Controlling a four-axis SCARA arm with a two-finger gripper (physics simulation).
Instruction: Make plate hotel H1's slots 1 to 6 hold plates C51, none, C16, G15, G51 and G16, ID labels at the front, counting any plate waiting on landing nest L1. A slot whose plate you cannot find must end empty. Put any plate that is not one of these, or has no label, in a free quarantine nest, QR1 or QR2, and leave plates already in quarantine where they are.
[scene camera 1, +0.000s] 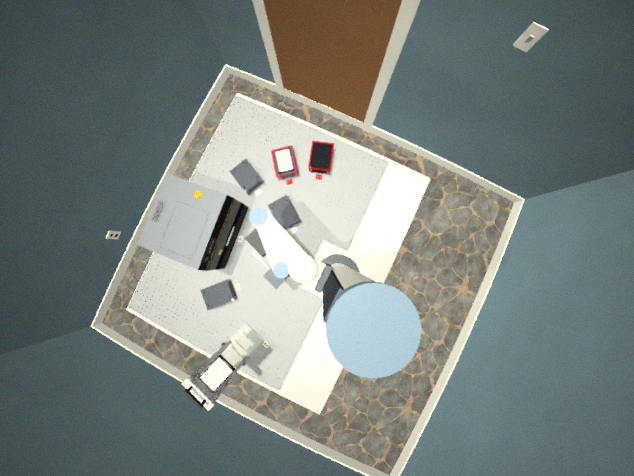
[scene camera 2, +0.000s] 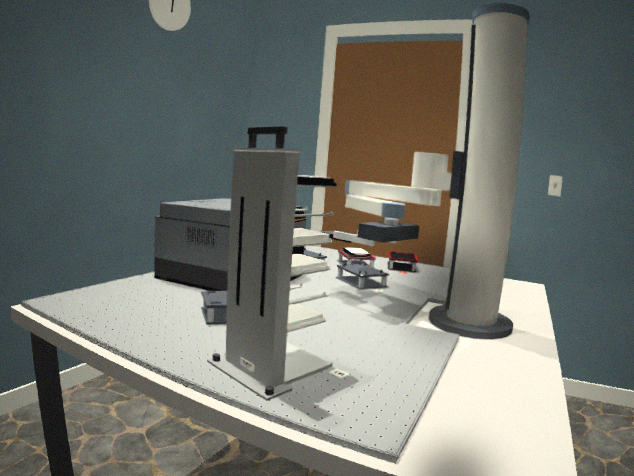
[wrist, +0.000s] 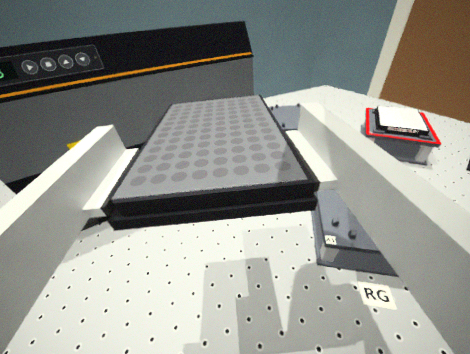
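Observation:
My gripper (scene camera 2: 353, 238) (wrist: 210, 131) is shut on a black plate (scene camera 1: 256, 241) (wrist: 215, 145) with a grey top of round wells. The plate is level above the table, and its near edge shows no label. Hotel H1 (scene camera 1: 243, 340) (scene camera 2: 261, 266) stands away from the gripper, its back to scene camera 2. A black slab (scene camera 2: 317, 180) shows high in it, with several cream plates (scene camera 2: 309, 236) (scene camera 2: 307, 263) (scene camera 2: 305, 316) below; their labels are hidden. One red-edged quarantine nest (scene camera 1: 293, 172) holds a white-topped plate (scene camera 1: 284, 160) (scene camera 2: 356, 251) (wrist: 400, 120). The other (scene camera 1: 321, 156) (scene camera 2: 403, 257) looks black on top; whether that is a plate is unclear.
A grey instrument (scene camera 1: 179, 225) (scene camera 2: 192, 240) (wrist: 200, 80) stands behind the held plate. A grey nest (scene camera 1: 284, 211) (scene camera 2: 362, 273) (wrist: 345, 220) by an RG tag (wrist: 377, 295) is at the right. Other nests (scene camera 1: 246, 176) (scene camera 1: 219, 294) flank the instrument. L1 is not readable. The arm's column (scene camera 2: 489, 169) stands at the right.

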